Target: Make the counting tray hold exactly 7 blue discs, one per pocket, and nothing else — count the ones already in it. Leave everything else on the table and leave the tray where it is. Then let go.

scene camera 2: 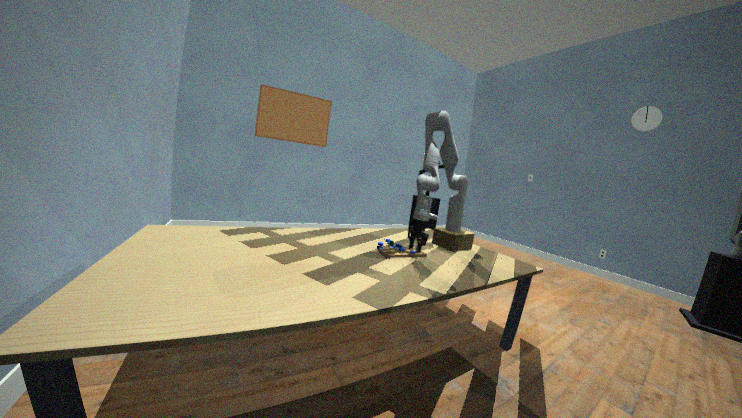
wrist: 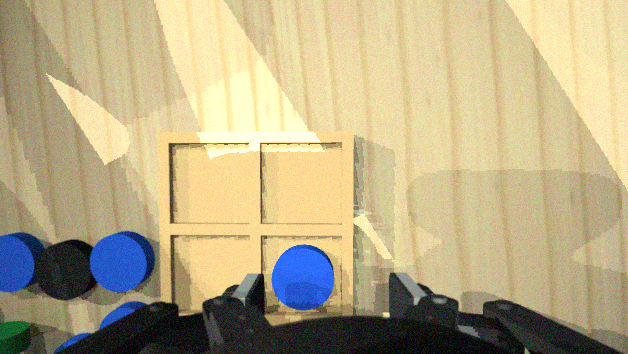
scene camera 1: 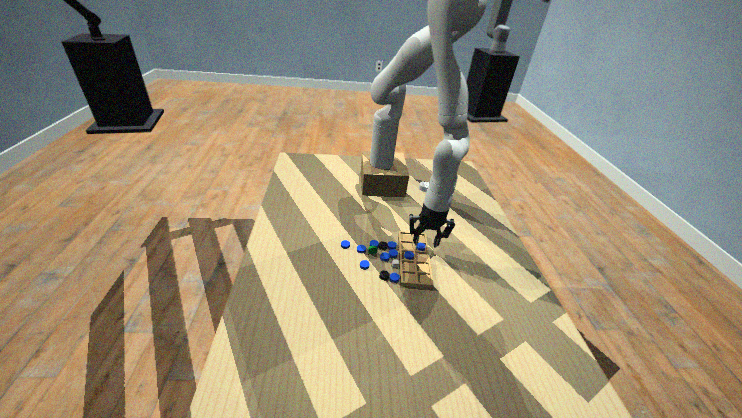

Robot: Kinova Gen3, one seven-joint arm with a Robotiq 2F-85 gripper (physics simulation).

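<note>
The wooden counting tray (scene camera 1: 416, 285) (scene camera 2: 421, 254) (wrist: 164, 190) lies on the table. One blue disc (scene camera 1: 421, 246) (wrist: 303, 277) sits in a right-column pocket, second from the far end. Another blue disc (scene camera 1: 409, 254) is in the left column, a little nearer the front. My gripper (scene camera 1: 426, 243) (wrist: 326, 295) is open and holds nothing; it is over the tray's right side, its fingers on either side of the first disc in the wrist view. Several blue discs lie left of the tray, including one (scene camera 1: 392, 244) (wrist: 120, 261) near its edge and one (scene camera 1: 395, 277) beside its front left corner.
Left of the tray are a black disc (scene camera 1: 383, 245) (wrist: 66, 269), another black disc (scene camera 1: 384, 275), a green piece (scene camera 1: 372, 249) (wrist: 12, 336) and a whitish piece (scene camera 1: 395, 263) close to the tray's left wall. The arm's wooden base block (scene camera 1: 384, 184) stands behind.
</note>
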